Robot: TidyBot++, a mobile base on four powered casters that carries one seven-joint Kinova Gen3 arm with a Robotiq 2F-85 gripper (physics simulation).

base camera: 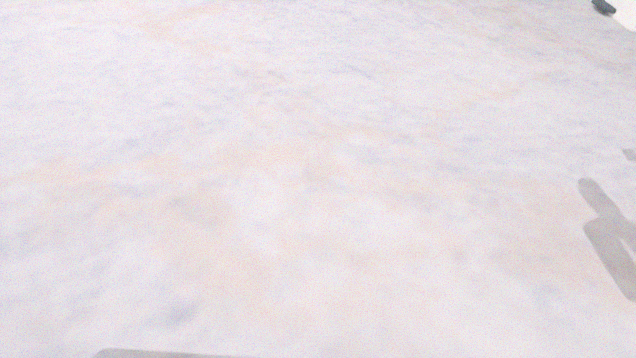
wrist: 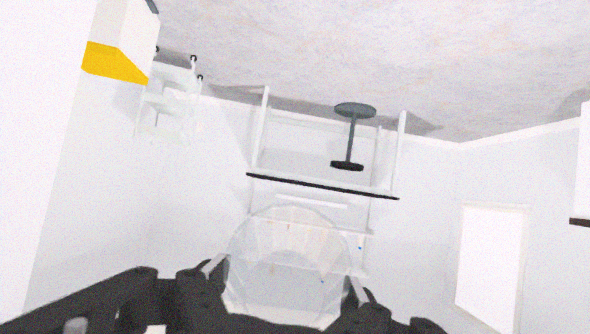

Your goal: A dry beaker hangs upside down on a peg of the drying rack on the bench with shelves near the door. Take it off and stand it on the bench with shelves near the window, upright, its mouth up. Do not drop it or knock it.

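Places are measured from the arm's base along level axes (x up, y back, z right), in centimetres.
Where they show: gripper, between the fingertips: [wrist: 285,280].
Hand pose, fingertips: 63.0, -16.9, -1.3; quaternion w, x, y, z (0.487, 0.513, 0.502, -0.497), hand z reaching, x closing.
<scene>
After its pixels a point has its place, as x, y, z.
My gripper [wrist: 285,280] {63.0, -16.9, -1.3} is shut on the clear beaker [wrist: 290,245] {60.6, -15.8, -1.2}, whose sides sit between the two fingertips in the wrist view; which way its mouth faces is hard to tell. The wrist view shows the room upside down. A bench with shelves [wrist: 320,186] {50.9, -254.8, -25.3}, with a thin dark top, stands some distance away behind the beaker, near a bright window-like panel [wrist: 490,265] {103.2, -283.8, -218.4} in the wall. The drying rack does not show in either view. The gripper does not show in the base view.
A stool [wrist: 351,137] {-7.7, -280.4, -52.8} with a round grey base stands in front of the bench. A pale wheeled piece of furniture [wrist: 170,100] {2.5, -209.8, 111.6} and a white block with a yellow band [wrist: 102,57] {5.3, -134.0, 111.2} are at the left. A dark-edged white piece [wrist: 582,165] {15.5, -155.9, -168.7} is at the right edge. Shadows cross the floor [base camera: 300,200] {-39.7, -43.7, -1.3}.
</scene>
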